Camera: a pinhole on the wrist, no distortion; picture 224 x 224 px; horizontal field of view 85.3 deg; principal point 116.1 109.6 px. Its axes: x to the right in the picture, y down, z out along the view. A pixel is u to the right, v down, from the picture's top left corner.
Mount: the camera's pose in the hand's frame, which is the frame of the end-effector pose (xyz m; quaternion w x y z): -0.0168 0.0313 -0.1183 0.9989 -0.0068 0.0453 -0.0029
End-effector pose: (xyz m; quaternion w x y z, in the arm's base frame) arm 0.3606 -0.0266 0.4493 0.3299 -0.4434 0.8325 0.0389
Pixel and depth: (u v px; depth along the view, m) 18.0 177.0 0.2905
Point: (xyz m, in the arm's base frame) 0.3942 0.3196 0.3865
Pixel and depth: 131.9 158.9 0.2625
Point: 0.3081 0.0785 0.2850
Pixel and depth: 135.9 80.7 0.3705
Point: 0.4976 -0.0245 0.2246
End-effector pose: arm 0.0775 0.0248 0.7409 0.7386 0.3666 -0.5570 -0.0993
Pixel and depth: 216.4 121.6 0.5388
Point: -0.1128 -0.3382 1.1968
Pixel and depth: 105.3 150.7 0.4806
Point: -0.3044 0.0198 0.9005
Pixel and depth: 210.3 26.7 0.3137
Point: 0.0587 -0.3188 0.8323
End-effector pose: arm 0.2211 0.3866 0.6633 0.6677 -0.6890 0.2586 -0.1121
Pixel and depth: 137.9 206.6 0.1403
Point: 0.2181 0.3945 0.5160
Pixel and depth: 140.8 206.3 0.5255
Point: 0.4388 0.6635 0.1588
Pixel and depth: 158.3 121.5 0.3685
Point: 0.4458 0.5194 0.5462
